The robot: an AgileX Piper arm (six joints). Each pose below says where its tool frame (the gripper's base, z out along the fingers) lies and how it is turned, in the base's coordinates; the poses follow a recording.
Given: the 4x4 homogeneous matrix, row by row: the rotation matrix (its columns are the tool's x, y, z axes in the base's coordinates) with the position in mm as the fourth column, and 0 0 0 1 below. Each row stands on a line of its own.
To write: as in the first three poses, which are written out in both.
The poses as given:
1:
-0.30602 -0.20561 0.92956 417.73
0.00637 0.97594 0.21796 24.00
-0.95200 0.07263 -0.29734 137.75
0 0 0 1
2:
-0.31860 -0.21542 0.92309 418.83
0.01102 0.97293 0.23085 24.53
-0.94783 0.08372 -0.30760 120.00
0 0 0 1
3:
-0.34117 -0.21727 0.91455 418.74
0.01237 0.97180 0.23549 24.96
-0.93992 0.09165 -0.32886 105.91
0 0 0 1
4:
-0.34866 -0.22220 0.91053 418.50
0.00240 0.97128 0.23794 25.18
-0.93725 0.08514 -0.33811 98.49
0 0 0 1
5:
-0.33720 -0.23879 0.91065 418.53
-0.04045 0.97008 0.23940 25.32
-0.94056 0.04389 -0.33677 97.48
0 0 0 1
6:
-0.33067 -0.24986 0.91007 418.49
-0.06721 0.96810 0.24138 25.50
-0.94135 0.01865 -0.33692 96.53
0 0 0 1
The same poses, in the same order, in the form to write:
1:
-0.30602 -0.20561 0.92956 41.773
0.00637 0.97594 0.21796 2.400
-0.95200 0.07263 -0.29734 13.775
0 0 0 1

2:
-0.31860 -0.21542 0.92309 41.883
0.01102 0.97293 0.23085 2.453
-0.94783 0.08372 -0.30760 12.000
0 0 0 1

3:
-0.34117 -0.21727 0.91455 41.874
0.01237 0.97180 0.23549 2.496
-0.93992 0.09165 -0.32886 10.591
0 0 0 1

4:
-0.34866 -0.22220 0.91053 41.850
0.00240 0.97128 0.23794 2.518
-0.93725 0.08514 -0.33811 9.849
0 0 0 1

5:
-0.33720 -0.23879 0.91065 41.853
-0.04045 0.97008 0.23940 2.532
-0.94056 0.04389 -0.33677 9.748
0 0 0 1

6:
-0.33067 -0.24986 0.91007 41.849
-0.06721 0.96810 0.24138 2.550
-0.94135 0.01865 -0.33692 9.653
0 0 0 1

